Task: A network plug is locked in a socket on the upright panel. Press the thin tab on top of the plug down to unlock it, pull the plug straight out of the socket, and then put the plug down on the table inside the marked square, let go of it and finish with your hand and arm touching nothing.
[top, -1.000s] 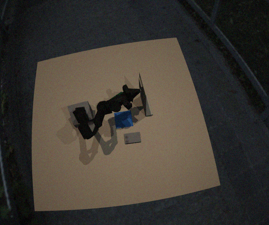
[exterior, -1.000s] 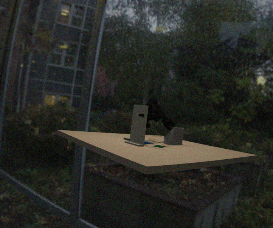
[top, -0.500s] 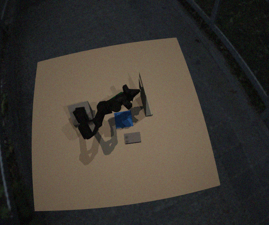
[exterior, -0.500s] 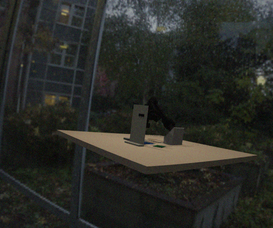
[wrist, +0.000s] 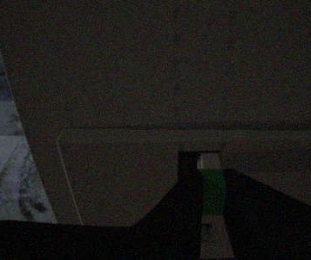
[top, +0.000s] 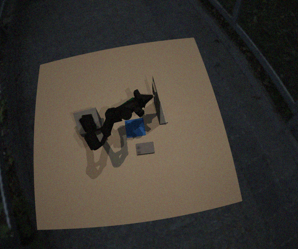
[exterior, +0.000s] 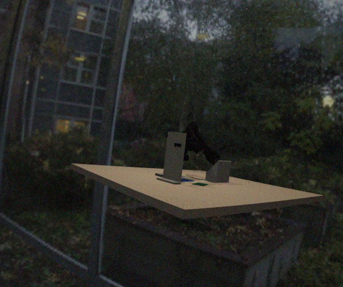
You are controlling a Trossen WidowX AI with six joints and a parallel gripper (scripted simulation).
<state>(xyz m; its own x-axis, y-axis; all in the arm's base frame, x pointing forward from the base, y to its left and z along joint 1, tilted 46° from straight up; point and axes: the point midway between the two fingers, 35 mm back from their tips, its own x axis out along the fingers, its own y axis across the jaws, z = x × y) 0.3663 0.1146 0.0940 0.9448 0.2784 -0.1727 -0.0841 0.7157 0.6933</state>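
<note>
My gripper tip is 13 cm past the blue marked square, 8 cm to the left of it and 23 cm above it. Round my gripper tip: upright grey panel (3 cm ahead, 1 cm to the left, 9 cm below); then green patch (15 cm behind, 9 cm to the left, 23 cm below); then flat grey plate (9 cm behind, 22 cm to the right, 22 cm below).
</note>
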